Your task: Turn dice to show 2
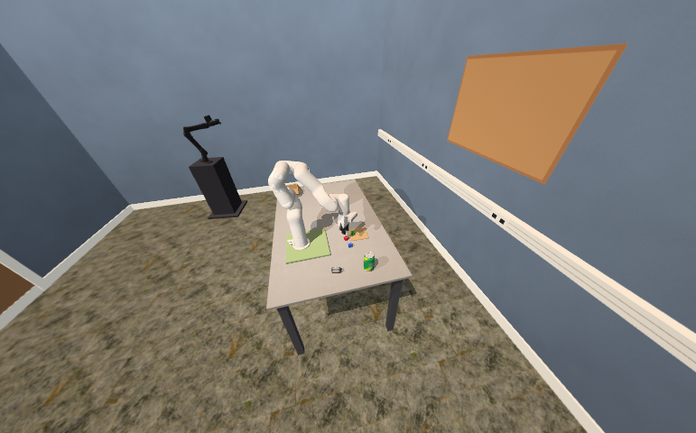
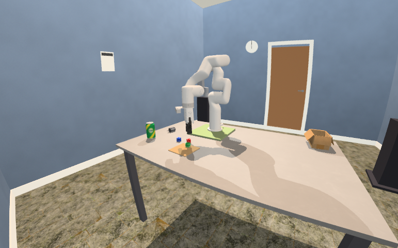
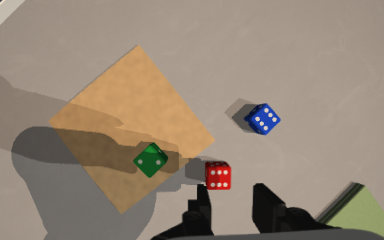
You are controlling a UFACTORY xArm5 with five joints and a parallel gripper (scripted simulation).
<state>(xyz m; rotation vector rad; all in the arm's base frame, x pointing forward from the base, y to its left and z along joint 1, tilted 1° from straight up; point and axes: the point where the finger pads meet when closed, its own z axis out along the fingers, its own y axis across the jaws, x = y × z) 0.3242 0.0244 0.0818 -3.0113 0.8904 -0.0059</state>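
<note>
The red die lies 80 mm below my hand. The rest, counted from my hand: blue die 30 mm ahead, 80 mm to the right, 80 mm below; green die 60 mm ahead, 50 mm to the left, 80 mm below; mat 100 mm ahead, 60 mm to the left, 90 mm below.
</note>
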